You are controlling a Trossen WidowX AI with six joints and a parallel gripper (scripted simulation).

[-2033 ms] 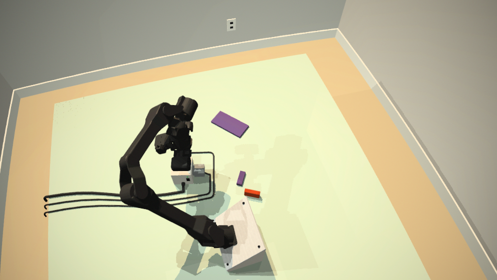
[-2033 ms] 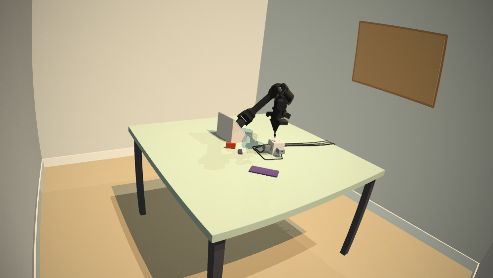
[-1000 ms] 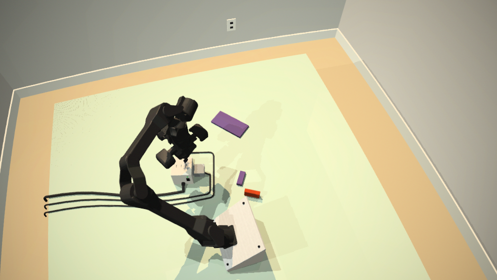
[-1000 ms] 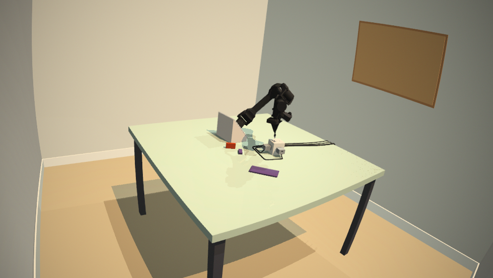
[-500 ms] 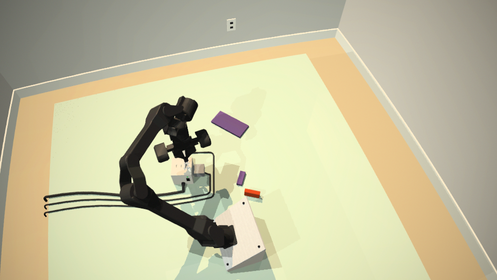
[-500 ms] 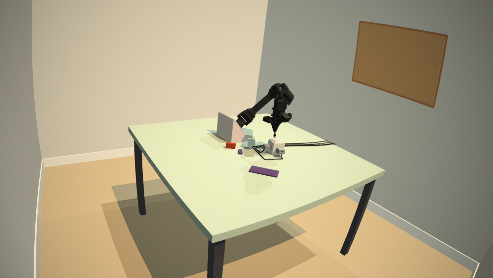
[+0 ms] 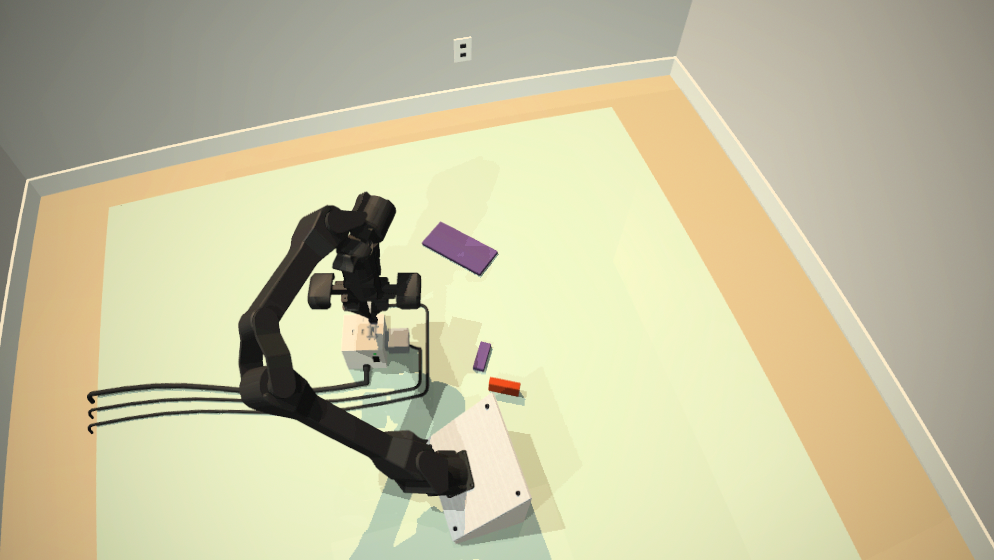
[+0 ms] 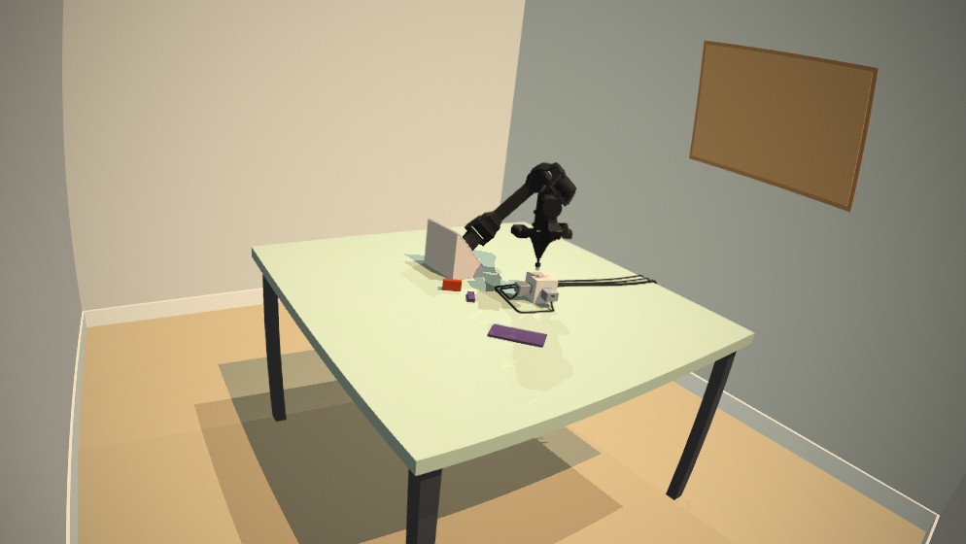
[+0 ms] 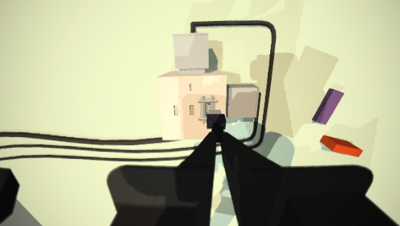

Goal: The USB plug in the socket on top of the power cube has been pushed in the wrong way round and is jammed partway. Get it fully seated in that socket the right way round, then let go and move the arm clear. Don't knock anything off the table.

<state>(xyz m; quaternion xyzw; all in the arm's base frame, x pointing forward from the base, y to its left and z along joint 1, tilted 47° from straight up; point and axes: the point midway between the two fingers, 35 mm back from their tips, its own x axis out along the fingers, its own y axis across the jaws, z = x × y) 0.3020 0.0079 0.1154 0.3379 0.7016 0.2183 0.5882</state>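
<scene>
Right now my gripper tip is 20 mm above the black USB plug. Round my gripper tip: orange block: 140 mm behind, 210 mm to the right, 120 mm below; then USB socket: 10 mm to the left, 70 mm below; then purple slab: 210 mm ahead, 210 mm to the right, 130 mm below.
</scene>
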